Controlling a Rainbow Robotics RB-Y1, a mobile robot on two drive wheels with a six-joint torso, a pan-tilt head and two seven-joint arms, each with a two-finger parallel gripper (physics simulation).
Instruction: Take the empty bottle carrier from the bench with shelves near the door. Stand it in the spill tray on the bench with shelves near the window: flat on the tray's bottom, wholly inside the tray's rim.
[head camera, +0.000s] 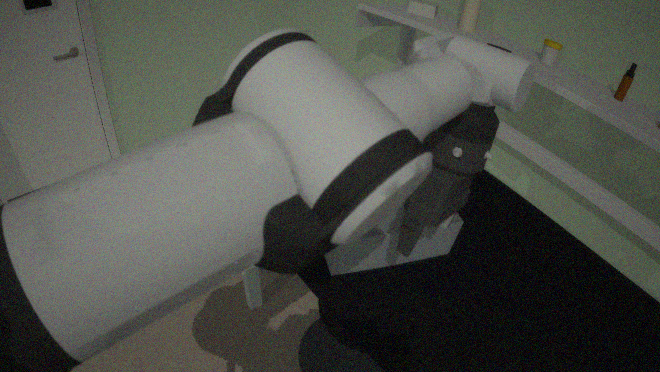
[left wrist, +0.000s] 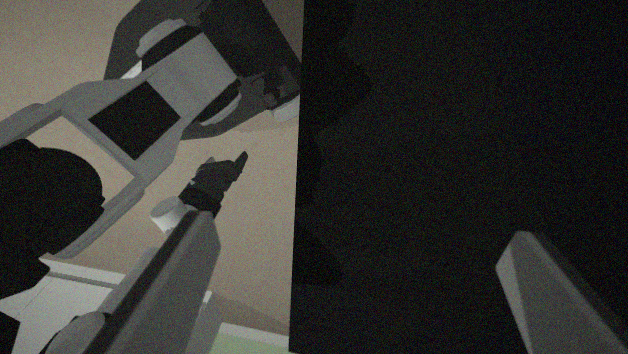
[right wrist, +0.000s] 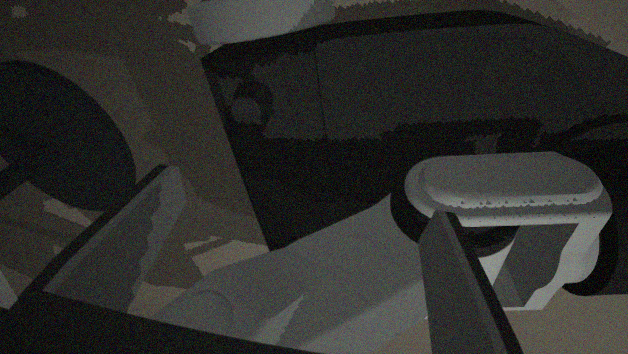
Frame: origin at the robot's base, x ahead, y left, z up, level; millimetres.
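Where they show: left gripper, fingertip midpoint: (head camera: 424, 238) (left wrist: 355, 238); right gripper, fingertip midpoint: (left wrist: 229, 156) (right wrist: 303, 205); robot's base, origin of the base link: (left wrist: 258, 21).
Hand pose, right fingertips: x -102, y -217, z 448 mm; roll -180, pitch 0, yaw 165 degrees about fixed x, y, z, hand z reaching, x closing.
Note:
Each offset is from my right fingertips to the centre of the thing. "spot": to the spot under its first point. Level surfaces: height alone.
A light grey open box with inner walls, which looks like the empty bottle carrier @[779 mm ahead, 225 mm left, 456 mm up] (head camera: 390, 260), stands on the black bench top @[316 mm up] (head camera: 530, 280) in the head view, partly hidden by my left arm. My left gripper (head camera: 417, 237) (left wrist: 355, 238) is open and points down, overlapping the carrier in the head view. The carrier does not show between its fingers in the left wrist view, so their exact relation is unclear. My right gripper (right wrist: 303, 205) is open and empty over the floor side, with robot parts beyond it. The spill tray does not show.
A wall shelf @[773 mm up] (head camera: 590, 97) at the right bears a yellow-lidded jar @[spot: 1026 mm ahead, 102 mm right, 807 mm up] (head camera: 551, 52) and an amber bottle @[spot: 918 mm ahead, 268 mm right, 812 mm up] (head camera: 625, 85). A white door (head camera: 40, 100) is at the left. A dark round seat (head camera: 332, 345) (right wrist: 70, 135) stands by the bench edge.

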